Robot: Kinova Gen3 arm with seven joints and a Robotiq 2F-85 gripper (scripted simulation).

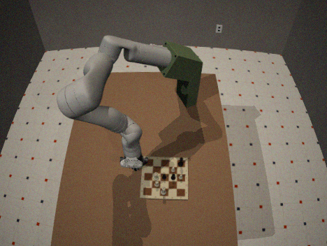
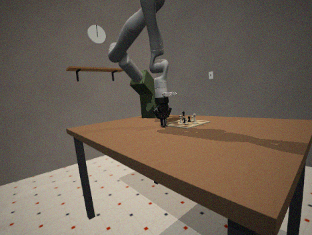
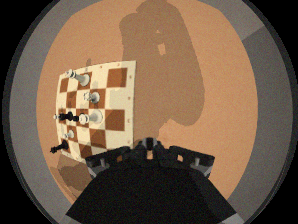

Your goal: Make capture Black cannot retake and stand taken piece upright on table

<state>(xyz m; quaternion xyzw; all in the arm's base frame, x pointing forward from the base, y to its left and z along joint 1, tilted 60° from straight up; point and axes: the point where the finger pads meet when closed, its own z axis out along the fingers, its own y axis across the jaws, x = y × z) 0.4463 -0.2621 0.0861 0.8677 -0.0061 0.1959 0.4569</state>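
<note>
Right now the chessboard is 70 mm ahead of my hand, 130 mm to the left of it and 30 mm below it. Round my hand: tall black piece: 20 mm ahead, 220 mm to the left, 10 mm above.
</note>
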